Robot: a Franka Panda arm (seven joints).
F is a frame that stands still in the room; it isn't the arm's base.
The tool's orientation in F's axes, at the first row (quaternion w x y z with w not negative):
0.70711, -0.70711, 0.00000, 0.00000
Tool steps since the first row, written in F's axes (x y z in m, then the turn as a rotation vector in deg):
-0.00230, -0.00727, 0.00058, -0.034, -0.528, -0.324
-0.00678, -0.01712, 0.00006, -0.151, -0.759, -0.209
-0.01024, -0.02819, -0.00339, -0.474, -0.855, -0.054
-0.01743, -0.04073, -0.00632, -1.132, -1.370, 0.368
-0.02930, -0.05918, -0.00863, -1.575, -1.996, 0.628
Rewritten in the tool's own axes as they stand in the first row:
-0.00230, -0.00058, -0.00727, -0.034, 0.324, -0.528
-0.00678, -0.00006, -0.01712, -0.151, 0.209, -0.759
-0.01024, 0.00339, -0.02819, -0.474, 0.054, -0.855
-0.01743, 0.00632, -0.04073, -1.132, -0.368, -1.370
-0.02930, 0.00863, -0.05918, -1.575, -0.628, -1.996

